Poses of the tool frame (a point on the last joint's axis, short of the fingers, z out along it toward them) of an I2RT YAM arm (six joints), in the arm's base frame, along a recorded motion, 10 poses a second.
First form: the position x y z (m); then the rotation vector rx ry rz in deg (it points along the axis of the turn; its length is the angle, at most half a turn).
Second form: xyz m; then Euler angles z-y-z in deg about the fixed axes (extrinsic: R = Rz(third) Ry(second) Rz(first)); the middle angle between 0 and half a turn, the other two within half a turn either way. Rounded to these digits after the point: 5 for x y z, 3 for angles.
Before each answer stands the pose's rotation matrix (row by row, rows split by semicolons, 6 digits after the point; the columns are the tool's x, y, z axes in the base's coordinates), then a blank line. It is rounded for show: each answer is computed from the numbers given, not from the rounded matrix.
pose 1, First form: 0.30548 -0.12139 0.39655 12.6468 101.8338 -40.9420
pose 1, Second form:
-0.332228 0.489576 0.806189; -0.204720 0.796933 -0.568320; -0.920714 -0.353855 -0.164537

0.30548 -0.12139 0.39655 -21.023 99.470 -35.182
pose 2, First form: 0.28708 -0.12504 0.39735 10.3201 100.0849 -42.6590
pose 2, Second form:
-0.318410 0.483487 0.815387; -0.253396 0.785444 -0.564684; -0.913458 -0.386416 -0.127580

0.28708 -0.12504 0.39735 -22.930 97.330 -34.704
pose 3, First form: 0.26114 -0.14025 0.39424 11.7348 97.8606 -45.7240
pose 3, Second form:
-0.304411 0.527120 0.793397; -0.270344 0.750866 -0.602589; -0.913372 -0.397925 -0.086068

0.26114 -0.14025 0.39424 -23.541 94.937 -37.217
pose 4, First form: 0.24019 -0.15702 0.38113 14.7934 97.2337 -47.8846
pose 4, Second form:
-0.307636 0.573029 0.759604; -0.252798 0.720405 -0.645840; -0.917307 -0.390710 -0.076762

0.24019 -0.15702 0.38113 -23.071 94.402 -40.372
